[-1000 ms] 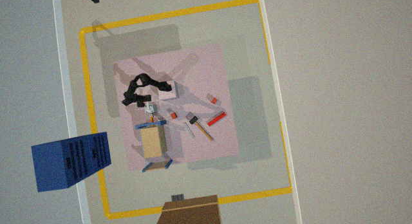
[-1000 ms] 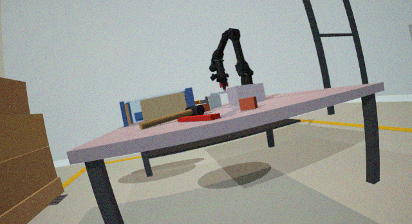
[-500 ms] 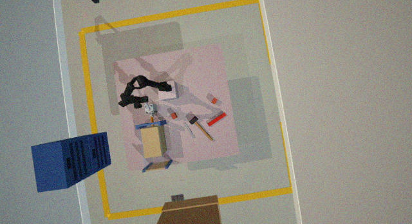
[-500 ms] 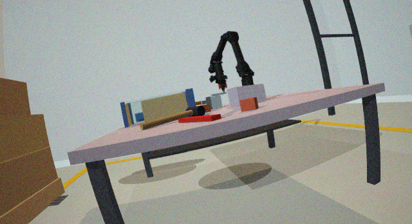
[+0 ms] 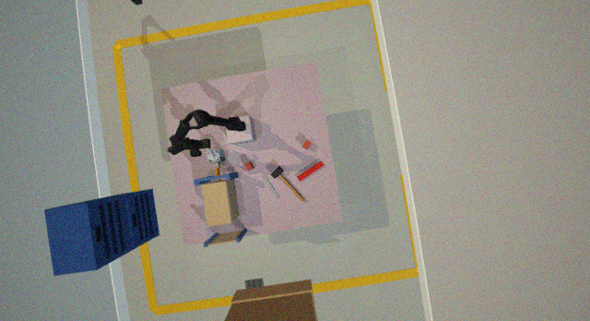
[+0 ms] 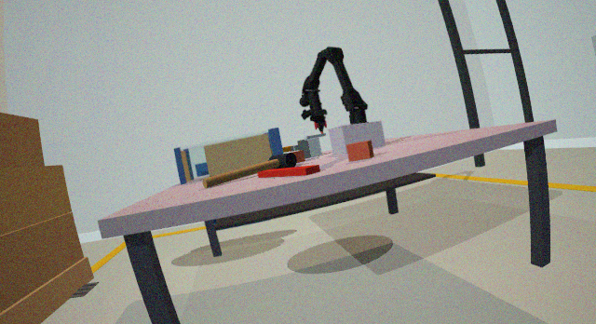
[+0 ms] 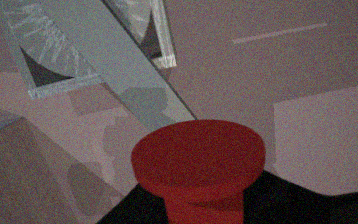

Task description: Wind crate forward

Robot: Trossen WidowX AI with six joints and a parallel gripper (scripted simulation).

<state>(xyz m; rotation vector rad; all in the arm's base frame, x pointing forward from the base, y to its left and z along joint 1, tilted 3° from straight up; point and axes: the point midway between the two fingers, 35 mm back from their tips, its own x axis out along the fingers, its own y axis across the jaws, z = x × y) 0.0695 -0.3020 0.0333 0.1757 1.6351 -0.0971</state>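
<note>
Right now my gripper tip is 30 mm short of the winch handle, 10 mm to the right of it and 10 mm above it. Round my gripper tip: grey winch (80 mm below, 80 mm ahead, 30 mm to the left); then blue steel frame (250 mm ahead, 20 mm to the left, 10 mm below); then red knob (20 mm above).
</note>
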